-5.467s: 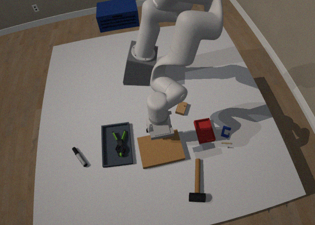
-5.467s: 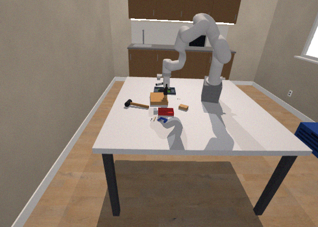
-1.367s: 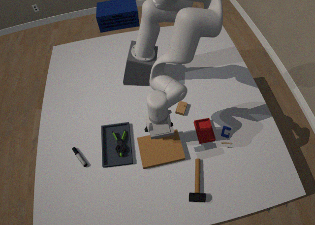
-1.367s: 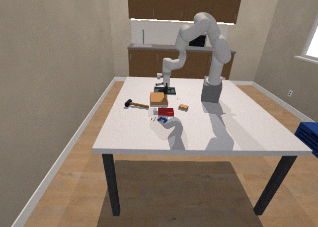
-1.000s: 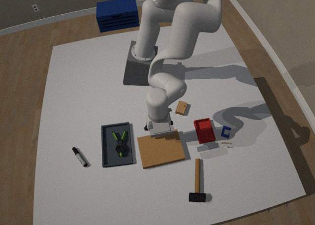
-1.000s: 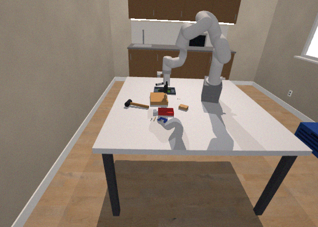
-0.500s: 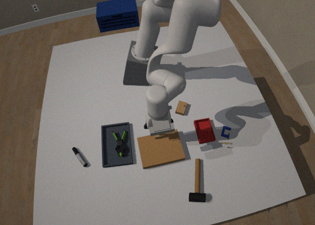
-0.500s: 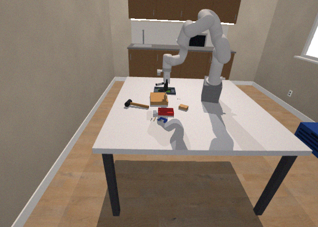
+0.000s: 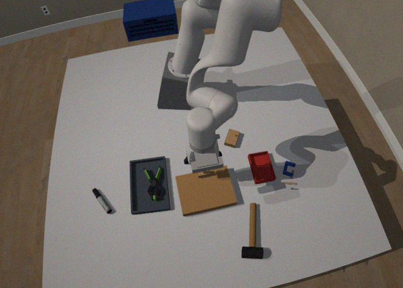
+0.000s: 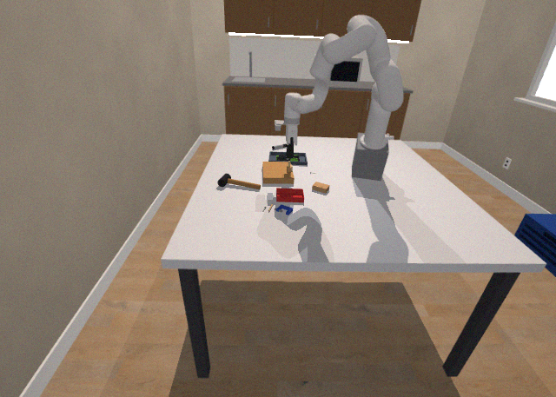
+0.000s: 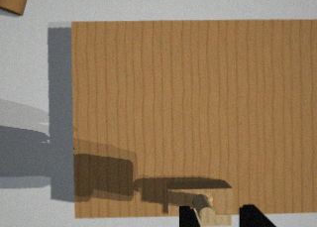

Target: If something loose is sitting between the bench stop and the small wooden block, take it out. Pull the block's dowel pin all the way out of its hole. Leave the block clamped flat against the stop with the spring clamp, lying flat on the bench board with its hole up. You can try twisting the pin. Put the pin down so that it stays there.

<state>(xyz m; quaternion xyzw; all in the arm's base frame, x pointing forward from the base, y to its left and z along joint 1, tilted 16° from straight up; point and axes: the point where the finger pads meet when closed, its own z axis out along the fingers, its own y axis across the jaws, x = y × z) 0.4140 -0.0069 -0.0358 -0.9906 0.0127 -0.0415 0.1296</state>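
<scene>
My gripper is now 20 mm past the grey tray, 210 mm to the left of it and 120 mm above it. The rest, counted from my hand: red box 20 mm ahead, 230 mm to the left, 120 mm below; small wooden block 80 mm below; dowel pin 70 mm below.
</scene>
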